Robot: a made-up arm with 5 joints.
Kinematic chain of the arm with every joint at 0, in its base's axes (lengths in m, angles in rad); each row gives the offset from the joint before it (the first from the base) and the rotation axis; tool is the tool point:
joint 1: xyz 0 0 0.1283 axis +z
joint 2: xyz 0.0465 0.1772 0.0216 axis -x
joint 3: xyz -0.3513 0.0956 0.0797 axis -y
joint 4: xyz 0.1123 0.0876 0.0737 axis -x
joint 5: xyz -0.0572 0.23 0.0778 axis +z
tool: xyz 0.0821 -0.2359 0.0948
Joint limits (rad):
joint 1: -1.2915..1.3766
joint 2: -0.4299..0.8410
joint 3: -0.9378..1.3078
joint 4: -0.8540..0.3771
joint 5: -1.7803..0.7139
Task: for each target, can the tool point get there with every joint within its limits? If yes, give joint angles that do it. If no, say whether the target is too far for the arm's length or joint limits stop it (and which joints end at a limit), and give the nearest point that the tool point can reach.
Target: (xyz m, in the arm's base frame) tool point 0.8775 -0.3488 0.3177
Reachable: no: joint limits stop it (at a limit: joint 1, joint 5) | nearest point 0.4928 0.0885 0.2444 | short by 0.587 m
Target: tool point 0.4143 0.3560 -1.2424
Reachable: no: too far | nearest point 0.2600 0.6055 -0.2148 | short by 1.069 m
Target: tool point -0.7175 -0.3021 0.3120
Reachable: yes | joints 1.1574 0.0704 0.5052 0.1780 -1.5136
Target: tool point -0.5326 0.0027 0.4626
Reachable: yes | joints 1.0818 0.0706 -0.6975 0.2270 -1.1050
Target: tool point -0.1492 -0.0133 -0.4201
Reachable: no: joint limits stop it (at a limit: joint 1, joint 2, joint 3, joint 4, joint 5) | nearest point -0.3795 0.0883 -0.1229 | short by 0.389 m
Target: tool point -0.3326 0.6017 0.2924
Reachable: yes | joints -0.4929 0.0777 0.8414 -0.3098 -1.1347
